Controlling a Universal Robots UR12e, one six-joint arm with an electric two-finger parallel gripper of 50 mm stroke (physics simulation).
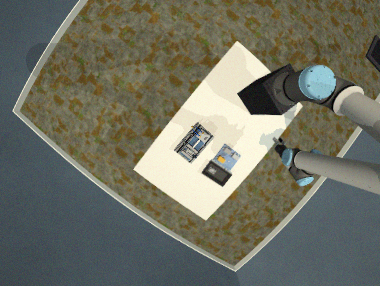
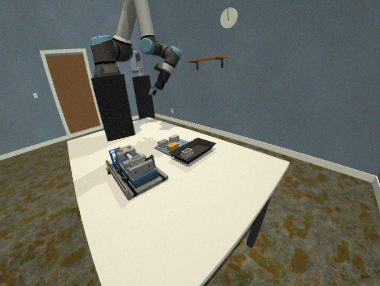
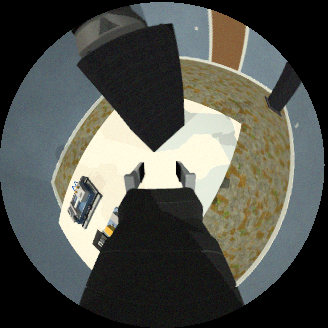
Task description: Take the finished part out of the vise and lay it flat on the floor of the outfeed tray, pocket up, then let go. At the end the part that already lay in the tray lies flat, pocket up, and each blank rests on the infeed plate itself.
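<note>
My gripper is open and empty, high above the table's far side and away from the vise and tray. The vise stands on the table; a grey block seems to sit between its jaws, too small to tell apart. The black outfeed tray holds a light grey part at one end; its pocket side is hard to make out. Two grey blanks are on the blue infeed plate, with an orange block.
The infeed plate adjoins the tray, and the vise stands beside them on the white table. A black pedestal carries the arm at the table's edge. A wall shelf is on the wall behind.
</note>
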